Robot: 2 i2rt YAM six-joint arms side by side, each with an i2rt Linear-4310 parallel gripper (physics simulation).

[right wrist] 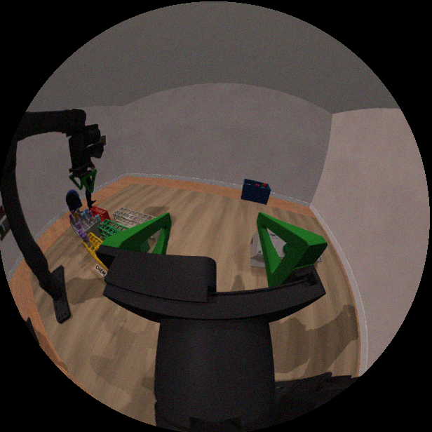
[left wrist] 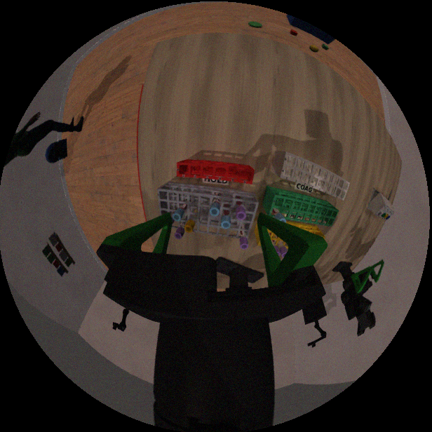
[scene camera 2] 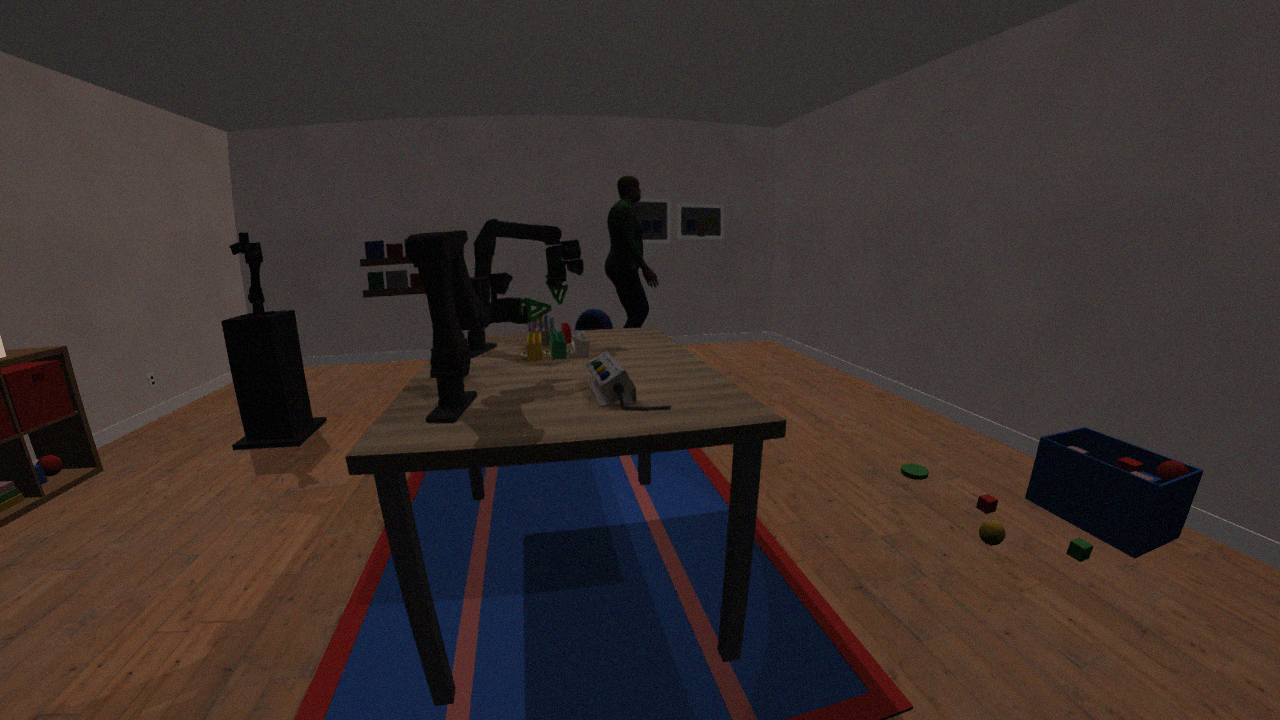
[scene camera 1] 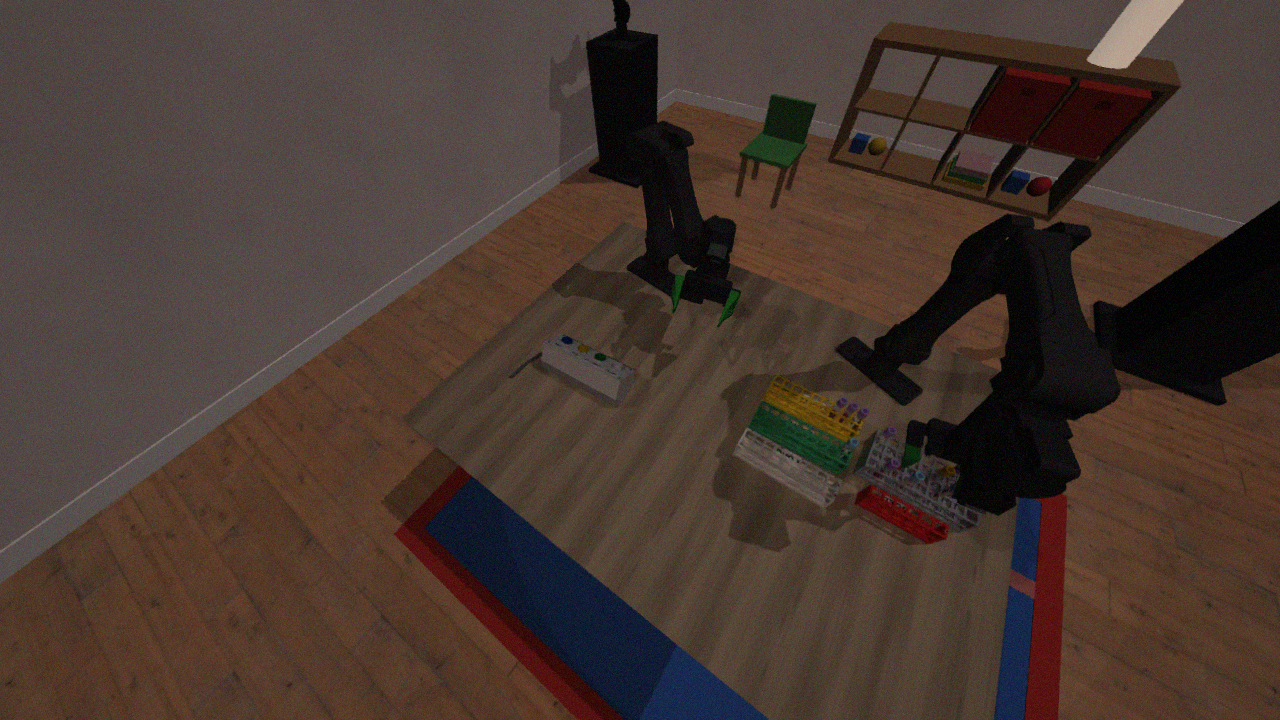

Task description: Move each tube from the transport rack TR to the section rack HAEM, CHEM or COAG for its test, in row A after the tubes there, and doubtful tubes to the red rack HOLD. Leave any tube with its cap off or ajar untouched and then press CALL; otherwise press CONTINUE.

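Frame: origin at the left arm's base, x ahead, y left, z up, level; centimetres.
Where they show: left gripper, fingertip midpoint: (scene camera 2: 558, 301) (scene camera 1: 935, 476); right gripper, fingertip midpoint: (scene camera 2: 546, 307) (scene camera 1: 695, 318); left arm's base, origin of the base link: (scene camera 2: 477, 351) (scene camera 1: 876, 370); right arm's base, origin of the base link: (scene camera 2: 453, 407) (scene camera 1: 657, 277).
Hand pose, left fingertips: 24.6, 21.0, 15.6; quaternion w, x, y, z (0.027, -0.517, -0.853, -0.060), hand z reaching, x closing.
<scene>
Each offset is from my left fingertips to the top centre of the thing, as dx, dy, dz. Level surfaces: height alone.
The grey transport rack (left wrist: 161, 194) holds several tubes with light blue, purple and yellow-orange caps; cap seating is too dim to judge. The red HOLD rack {+2.0, +2.4, -9.9} (left wrist: 179, 169) (scene camera 1: 899, 515) shows no tubes. The white COAG rack (left wrist: 310, 172) and the green rack (left wrist: 305, 206) lie beside them. A light blue cap {+1.6, -11.6, -6.2} (scene camera 1: 853, 443) shows at the green rack's end. Purple-capped tubes {-4.8, -16.7, -6.2} (scene camera 1: 852, 408) stand at the end of the yellow CHEM rack {-1.4, -22.3, -9.9} (scene camera 1: 801, 404). My left gripper (left wrist: 214, 217) (scene camera 2: 558, 295) is open and empty above the transport rack. My right gripper (right wrist: 213, 217) (scene camera 1: 698, 317) is open and empty.
The white button box {+34.5, -60.0, -7.2} (scene camera 1: 586, 371) (scene camera 2: 613, 382) with blue, yellow and green buttons stands on the table {dz -15.6} (scene camera 1: 653, 501), away from the racks, with a cable at one end. A person (scene camera 2: 626, 246) stands beyond the table.
</scene>
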